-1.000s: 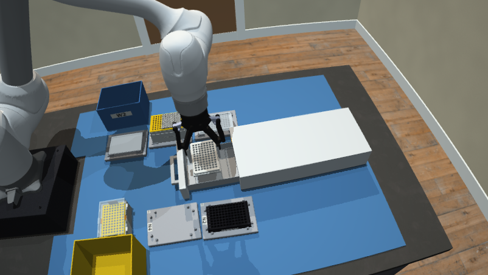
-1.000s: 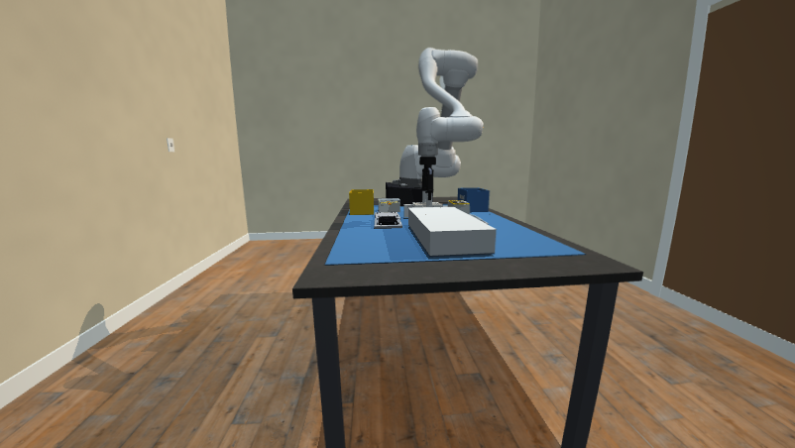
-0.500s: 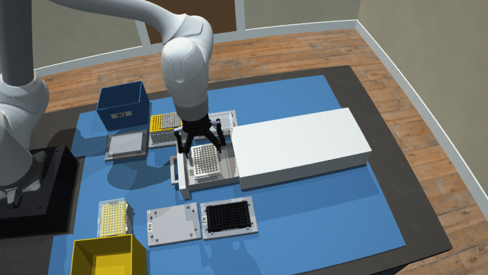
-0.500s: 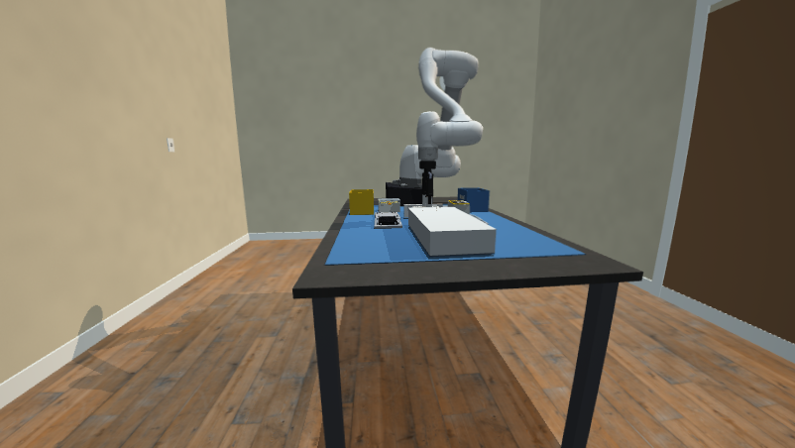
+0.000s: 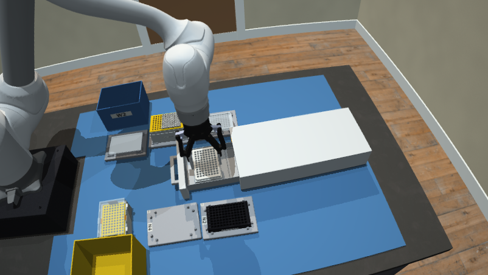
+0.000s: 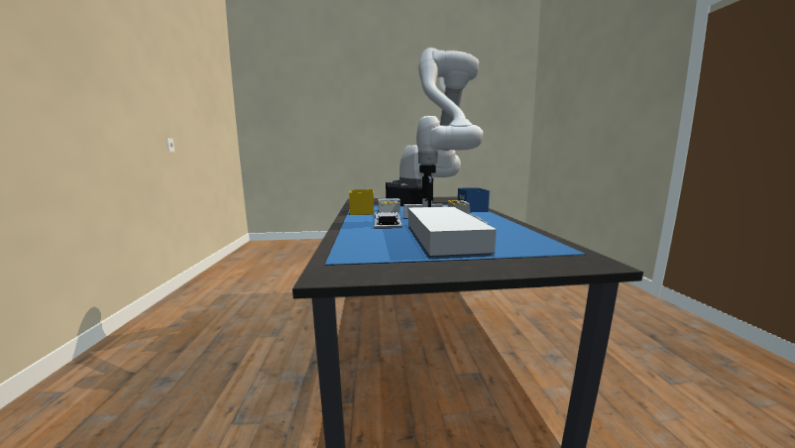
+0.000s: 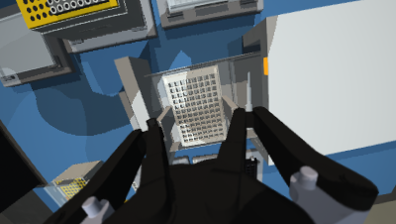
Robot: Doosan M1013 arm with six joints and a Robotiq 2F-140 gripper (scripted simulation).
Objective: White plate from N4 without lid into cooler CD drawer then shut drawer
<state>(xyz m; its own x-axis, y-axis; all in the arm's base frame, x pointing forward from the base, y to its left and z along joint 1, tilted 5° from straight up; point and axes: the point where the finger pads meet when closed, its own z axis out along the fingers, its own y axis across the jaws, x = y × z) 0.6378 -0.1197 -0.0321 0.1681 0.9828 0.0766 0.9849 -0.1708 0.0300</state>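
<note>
Now: the drawer 30 mm ahead of my hand, 10 mm to the right of it and 40 mm below it. Round my hand: white cooler CD: 170 mm ahead, 30 mm to the right, 30 mm below; then white plate: 20 mm below; then black plate: 10 mm ahead, 200 mm to the right, 50 mm below.
</note>
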